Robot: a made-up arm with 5 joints.
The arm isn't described. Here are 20 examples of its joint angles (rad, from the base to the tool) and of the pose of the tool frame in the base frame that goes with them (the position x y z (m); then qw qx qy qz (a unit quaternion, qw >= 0)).
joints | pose
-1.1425 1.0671 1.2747 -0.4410 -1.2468 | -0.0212 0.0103 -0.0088 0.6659 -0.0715 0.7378 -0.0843
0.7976 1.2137 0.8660 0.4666 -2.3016 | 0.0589 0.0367 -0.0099 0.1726 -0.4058 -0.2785 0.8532
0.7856 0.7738 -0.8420 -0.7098 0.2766 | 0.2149 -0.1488 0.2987 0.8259 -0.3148 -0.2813 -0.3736
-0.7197 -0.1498 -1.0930 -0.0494 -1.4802 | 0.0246 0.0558 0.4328 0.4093 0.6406 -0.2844 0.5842
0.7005 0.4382 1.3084 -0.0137 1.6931 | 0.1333 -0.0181 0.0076 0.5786 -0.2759 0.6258 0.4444
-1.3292 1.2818 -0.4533 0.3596 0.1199 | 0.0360 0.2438 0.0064 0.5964 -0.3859 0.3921 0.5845
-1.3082 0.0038 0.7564 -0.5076 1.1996 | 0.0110 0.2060 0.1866 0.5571 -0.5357 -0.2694 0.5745
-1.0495 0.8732 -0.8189 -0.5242 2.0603 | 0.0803 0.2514 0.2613 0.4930 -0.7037 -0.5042 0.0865
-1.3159 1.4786 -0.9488 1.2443 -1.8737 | 0.0117 0.1915 -0.0031 0.7024 0.1163 0.6702 -0.2096
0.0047 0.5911 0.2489 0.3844 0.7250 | 0.2558 0.0358 0.0642 0.7510 -0.2966 0.5293 0.2604
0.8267 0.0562 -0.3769 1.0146 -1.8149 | 0.2028 -0.1343 0.2352 0.4730 0.7319 -0.1223 -0.4751
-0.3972 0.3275 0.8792 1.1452 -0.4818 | 0.0703 0.0488 0.0353 0.4236 -0.0697 0.8991 -0.0851
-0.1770 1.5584 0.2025 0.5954 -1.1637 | 0.0503 0.0346 -0.0675 0.3994 0.1508 0.7957 -0.4296
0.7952 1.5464 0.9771 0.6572 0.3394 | -0.0004 0.0689 0.0013 0.0703 0.4214 0.8821 0.1986
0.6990 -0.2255 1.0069 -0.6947 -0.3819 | 0.1850 -0.1046 0.1829 0.9391 0.1467 -0.0309 -0.3091
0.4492 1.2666 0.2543 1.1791 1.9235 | 0.1091 0.0247 -0.0450 0.2750 -0.0291 0.5484 0.7892
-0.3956 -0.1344 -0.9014 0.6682 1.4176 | 0.1062 0.0940 0.4187 0.7229 -0.6421 -0.2486 0.0581
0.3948 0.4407 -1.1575 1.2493 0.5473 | 0.2604 -0.0633 0.3020 0.9230 -0.2349 0.2993 -0.0584
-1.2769 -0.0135 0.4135 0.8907 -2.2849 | 0.0034 0.1669 0.1219 0.6291 0.4308 0.6168 -0.1956
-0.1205 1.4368 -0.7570 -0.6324 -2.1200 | 0.2898 0.0794 0.0693 0.5263 0.8498 0.0210 0.0193
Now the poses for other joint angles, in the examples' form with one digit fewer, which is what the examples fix.
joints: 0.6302 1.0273 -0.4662 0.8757 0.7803
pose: 0.264 -0.128 0.043 0.743 -0.088 0.658 0.083
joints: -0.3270 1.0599 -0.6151 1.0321 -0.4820
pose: 0.238 0.100 0.048 0.747 0.063 0.661 0.017
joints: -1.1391 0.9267 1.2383 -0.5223 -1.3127
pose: -0.008 0.041 -0.009 0.709 0.035 0.704 -0.026
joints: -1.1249 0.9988 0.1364 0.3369 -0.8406
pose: 0.060 0.168 -0.010 0.718 -0.072 0.666 0.189
